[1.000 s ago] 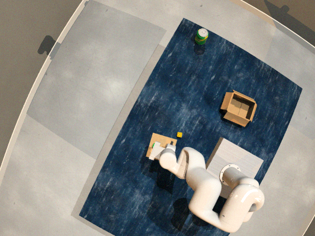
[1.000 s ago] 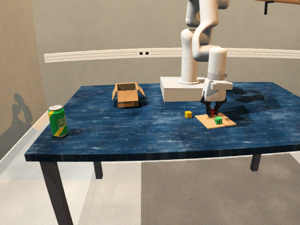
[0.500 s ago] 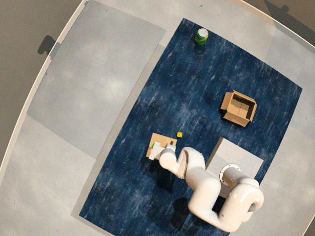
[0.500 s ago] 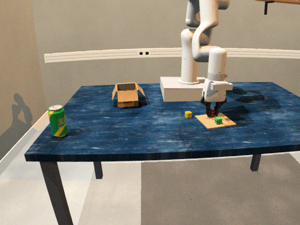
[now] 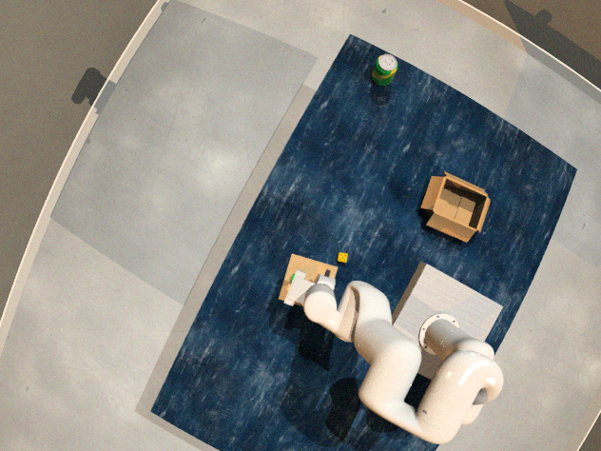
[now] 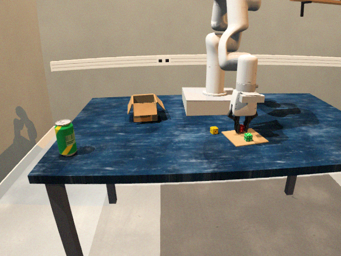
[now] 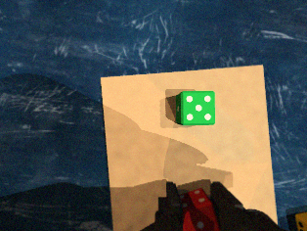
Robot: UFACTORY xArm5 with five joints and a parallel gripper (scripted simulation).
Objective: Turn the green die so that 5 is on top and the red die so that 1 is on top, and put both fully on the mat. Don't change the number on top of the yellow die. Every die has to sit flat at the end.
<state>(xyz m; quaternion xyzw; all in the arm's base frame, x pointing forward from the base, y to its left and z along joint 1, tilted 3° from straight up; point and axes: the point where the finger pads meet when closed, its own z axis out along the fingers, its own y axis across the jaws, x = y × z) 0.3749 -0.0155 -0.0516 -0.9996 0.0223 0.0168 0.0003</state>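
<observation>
Right now the red die is 1 cm below my hand and 1 cm behind it. The rest, counted from my hand: mat 4 cm ahead, 3 cm below; yellow die 11 cm to the right, 3 cm behind, 2 cm below; green die 7 cm ahead, 1 cm below.
</observation>
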